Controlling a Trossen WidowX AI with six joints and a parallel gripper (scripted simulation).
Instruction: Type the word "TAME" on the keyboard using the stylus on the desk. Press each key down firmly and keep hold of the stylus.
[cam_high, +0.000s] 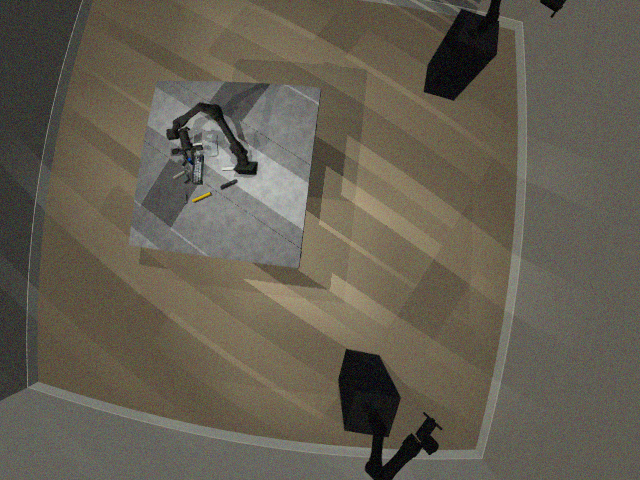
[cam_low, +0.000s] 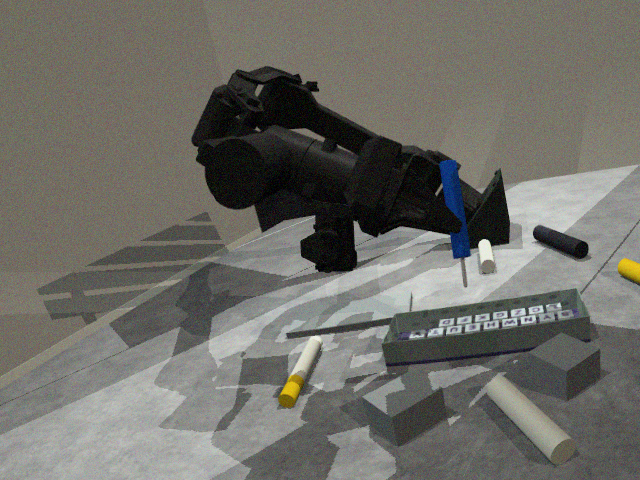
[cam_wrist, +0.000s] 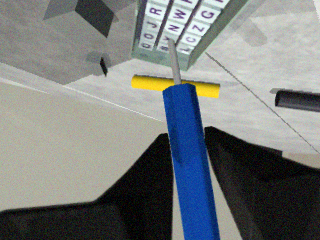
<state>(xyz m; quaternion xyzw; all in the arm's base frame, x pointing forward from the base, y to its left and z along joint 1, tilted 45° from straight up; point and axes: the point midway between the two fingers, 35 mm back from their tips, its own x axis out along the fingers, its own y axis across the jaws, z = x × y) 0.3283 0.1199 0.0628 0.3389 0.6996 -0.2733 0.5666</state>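
My gripper tip is now 40 mm above the thin grey tip and 20 mm short of it. Round my gripper tip: yellow-tipped marker 160 mm to the right, 110 mm below, 100 mm ahead; green keyboard tray 100 mm below, 20 mm to the left, 10 mm ahead; blue stylus 10 mm below.
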